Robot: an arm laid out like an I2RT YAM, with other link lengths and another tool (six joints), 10 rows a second.
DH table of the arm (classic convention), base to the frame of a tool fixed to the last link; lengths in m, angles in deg. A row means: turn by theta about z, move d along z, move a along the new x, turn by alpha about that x. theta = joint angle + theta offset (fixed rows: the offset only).
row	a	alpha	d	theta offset
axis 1	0.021	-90	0.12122	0
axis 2	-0.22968	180	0	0
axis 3	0.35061	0	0	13.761
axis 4	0.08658	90	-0.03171	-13.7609
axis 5	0	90	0.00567	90
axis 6	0.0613	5.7	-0.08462	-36.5
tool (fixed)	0	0	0.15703	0
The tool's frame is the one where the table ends.
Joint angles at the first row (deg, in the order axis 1, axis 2, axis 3, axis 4, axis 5, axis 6):
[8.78, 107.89, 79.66, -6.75, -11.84, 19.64]
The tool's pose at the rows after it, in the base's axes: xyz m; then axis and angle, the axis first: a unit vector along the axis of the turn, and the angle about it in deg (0 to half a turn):
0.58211 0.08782 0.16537 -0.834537 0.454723 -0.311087 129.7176
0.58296 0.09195 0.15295 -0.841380 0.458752 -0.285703 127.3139
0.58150 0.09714 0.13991 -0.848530 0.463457 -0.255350 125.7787
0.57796 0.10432 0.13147 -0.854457 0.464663 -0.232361 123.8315
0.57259 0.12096 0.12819 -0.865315 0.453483 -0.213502 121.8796
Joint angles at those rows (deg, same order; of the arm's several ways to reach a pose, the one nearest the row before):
[8.80, 109.52, 80.20, -6.49, -15.16, 20.55]
[8.79, 110.43, 79.77, -5.53, -18.45, 21.99]
[8.95, 111.16, 79.34, -5.58, -21.31, 23.24]
[9.37, 111.10, 78.19, -4.66, -23.86, 24.54]
[10.79, 110.66, 77.09, -3.61, -25.86, 25.22]

